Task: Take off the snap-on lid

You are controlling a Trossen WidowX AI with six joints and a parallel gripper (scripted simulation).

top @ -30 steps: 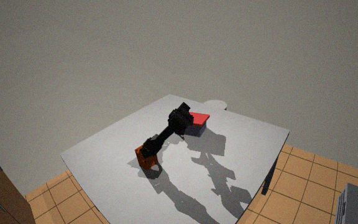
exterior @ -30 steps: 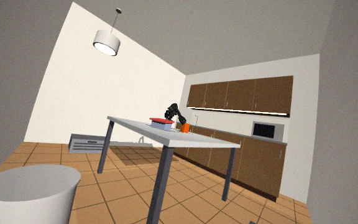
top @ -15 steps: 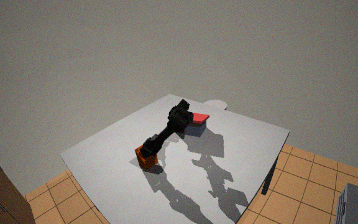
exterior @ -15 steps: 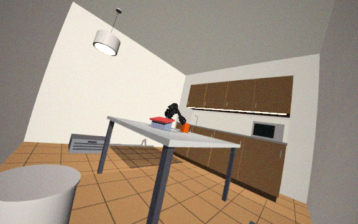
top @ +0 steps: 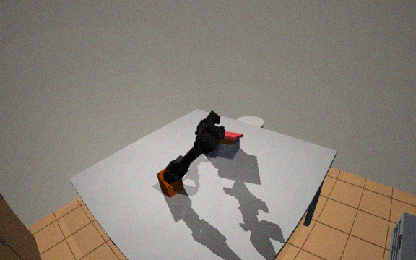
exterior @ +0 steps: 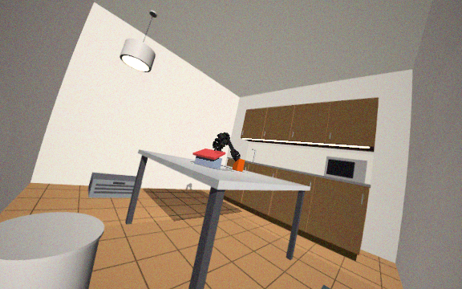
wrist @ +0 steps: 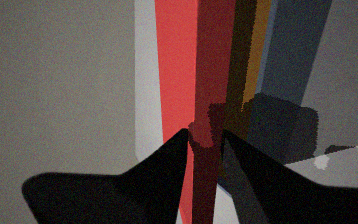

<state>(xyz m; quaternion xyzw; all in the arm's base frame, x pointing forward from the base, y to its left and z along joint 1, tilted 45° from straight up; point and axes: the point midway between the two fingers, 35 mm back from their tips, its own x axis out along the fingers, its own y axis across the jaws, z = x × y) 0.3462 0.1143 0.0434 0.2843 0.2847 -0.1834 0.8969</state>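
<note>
The red lid is 7 cm ahead of my gripper tip, 3 cm to the left of it and 3 cm below it. Also, from my gripper tip: storage box: 6 cm ahead, 2 cm to the left, 10 cm below.
</note>
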